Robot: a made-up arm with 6 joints.
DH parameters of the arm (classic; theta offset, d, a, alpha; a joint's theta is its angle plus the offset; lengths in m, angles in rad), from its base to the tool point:
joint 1: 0 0.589 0.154 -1.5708
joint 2: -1.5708 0 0.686 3.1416
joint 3: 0 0 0.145 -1.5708
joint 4: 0 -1.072 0 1.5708
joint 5: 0 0 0 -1.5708
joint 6: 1.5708 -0.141 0 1.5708
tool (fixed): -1.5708 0 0 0
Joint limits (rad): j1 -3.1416..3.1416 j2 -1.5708..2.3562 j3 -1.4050..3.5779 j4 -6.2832..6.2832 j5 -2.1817..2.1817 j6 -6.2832..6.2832
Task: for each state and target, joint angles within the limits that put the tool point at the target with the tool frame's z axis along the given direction. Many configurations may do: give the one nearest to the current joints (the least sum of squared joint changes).
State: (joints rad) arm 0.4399 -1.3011 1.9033 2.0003 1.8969 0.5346
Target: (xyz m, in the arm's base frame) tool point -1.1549 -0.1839 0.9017 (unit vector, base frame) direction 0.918 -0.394 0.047
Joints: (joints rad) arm 0.2391 -0.5569 2.7797 2.1777 2.1817 0.2559
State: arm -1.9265 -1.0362 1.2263 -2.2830 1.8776 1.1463
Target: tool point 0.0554 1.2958 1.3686 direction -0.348 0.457 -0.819
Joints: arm -1.6900 -1.3508 1.0325 -2.1682 2.1251 1.2554
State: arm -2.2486 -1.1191 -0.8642 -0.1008 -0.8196 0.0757
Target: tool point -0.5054 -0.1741 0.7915 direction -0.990 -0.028 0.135
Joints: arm -2.8269 -1.4960 -1.3589 -0.0647 -1.5479 -0.2829
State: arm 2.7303 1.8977 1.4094 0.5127 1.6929 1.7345
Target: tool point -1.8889 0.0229 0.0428 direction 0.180 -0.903 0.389
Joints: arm 3.1416 1.8222 1.2340 -0.1663 1.3785 1.1890
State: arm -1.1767 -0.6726 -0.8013 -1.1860 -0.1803 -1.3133
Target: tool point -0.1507 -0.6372 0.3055 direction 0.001 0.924 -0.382
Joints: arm -1.9105 -0.3874 -1.3536 -0.9998 -0.6334 -1.8819
